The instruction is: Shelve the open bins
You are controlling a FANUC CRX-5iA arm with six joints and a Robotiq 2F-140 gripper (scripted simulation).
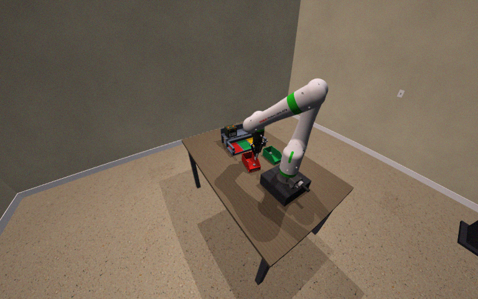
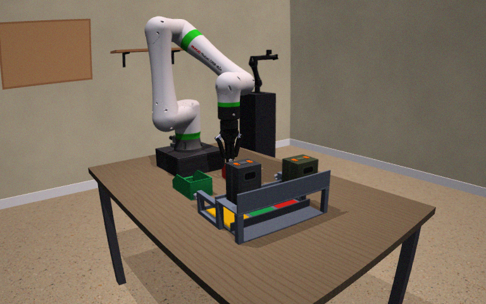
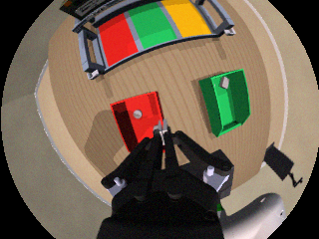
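My hand is 5 cm to the right of the red bin and 4 cm above it. The rest, counted from my hand: green bin (2 cm behind, 18 cm to the right, 4 cm below); then olive box (39 cm ahead, 3 cm to the left, 7 cm above); then black box (37 cm ahead, 20 cm to the right, 8 cm above).
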